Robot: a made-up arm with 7 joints.
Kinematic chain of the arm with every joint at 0, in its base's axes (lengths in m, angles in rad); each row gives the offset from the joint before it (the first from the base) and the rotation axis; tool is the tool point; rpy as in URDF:
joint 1: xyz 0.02 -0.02 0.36 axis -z
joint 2: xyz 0 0 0.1 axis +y
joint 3: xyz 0 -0.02 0.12 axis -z
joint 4: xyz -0.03 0 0.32 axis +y
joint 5: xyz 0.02 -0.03 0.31 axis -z
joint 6: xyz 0.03 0 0.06 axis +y
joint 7: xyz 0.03 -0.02 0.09 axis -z
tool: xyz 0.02 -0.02 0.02 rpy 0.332 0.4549 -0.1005
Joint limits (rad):
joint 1: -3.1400..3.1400
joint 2: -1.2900..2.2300
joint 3: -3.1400..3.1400
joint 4: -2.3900..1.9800
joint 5: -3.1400..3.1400
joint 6: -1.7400..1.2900
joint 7: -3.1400..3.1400
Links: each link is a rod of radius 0.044 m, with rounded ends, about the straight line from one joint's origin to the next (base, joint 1, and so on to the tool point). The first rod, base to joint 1, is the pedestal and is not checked.
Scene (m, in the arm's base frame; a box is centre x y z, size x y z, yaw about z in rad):
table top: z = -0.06
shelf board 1: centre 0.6 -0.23 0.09 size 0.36 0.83 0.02 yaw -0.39
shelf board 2: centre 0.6 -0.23 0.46 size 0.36 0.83 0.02 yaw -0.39
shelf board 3: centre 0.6 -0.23 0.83 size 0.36 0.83 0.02 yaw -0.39
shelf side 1: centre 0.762 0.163 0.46 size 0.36 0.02 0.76 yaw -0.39
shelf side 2: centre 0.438 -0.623 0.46 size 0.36 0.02 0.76 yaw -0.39
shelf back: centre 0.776 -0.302 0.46 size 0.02 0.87 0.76 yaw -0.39
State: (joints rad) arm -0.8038 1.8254 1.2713 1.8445 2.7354 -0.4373 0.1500
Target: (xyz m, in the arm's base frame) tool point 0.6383 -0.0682 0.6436
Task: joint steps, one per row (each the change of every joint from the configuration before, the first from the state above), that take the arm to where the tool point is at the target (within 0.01 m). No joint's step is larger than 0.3 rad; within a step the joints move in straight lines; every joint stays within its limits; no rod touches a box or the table.
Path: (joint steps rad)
1: -0.0528 -0.0146 -0.0578 0.0339 0.0897 -0.2697 0.0439
2: -0.0529 -0.0145 -0.0578 0.0338 0.0896 -0.2698 0.0438
3: -0.0528 -0.0146 -0.0579 0.0339 0.0897 -0.2697 0.0439
4: -0.0529 -0.0146 -0.0578 0.0339 0.0896 -0.2697 0.0438
5: -0.0599 -0.0794 0.2724 0.0000 -0.0058 0.0399 -0.0133
6: -0.0600 -0.0795 0.2723 0.0000 -0.0058 0.0398 -0.0133
7: -0.0599 -0.0794 0.2724 0.0000 -0.0058 0.0399 -0.0133
8: -0.0599 -0.0795 0.2723 0.0000 -0.0058 0.0399 -0.0133
9: 0.1181 -0.0204 -0.0913 -0.0818 -0.1004 0.2548 -0.0392
10: 0.1181 -0.0203 -0.0913 -0.0817 -0.1003 0.2548 -0.0392
11: 0.1181 -0.0204 -0.0913 -0.0818 -0.1004 0.2549 -0.0392
12: 0.1181 -0.0204 -0.0913 -0.0818 -0.1004 0.2548 -0.0392

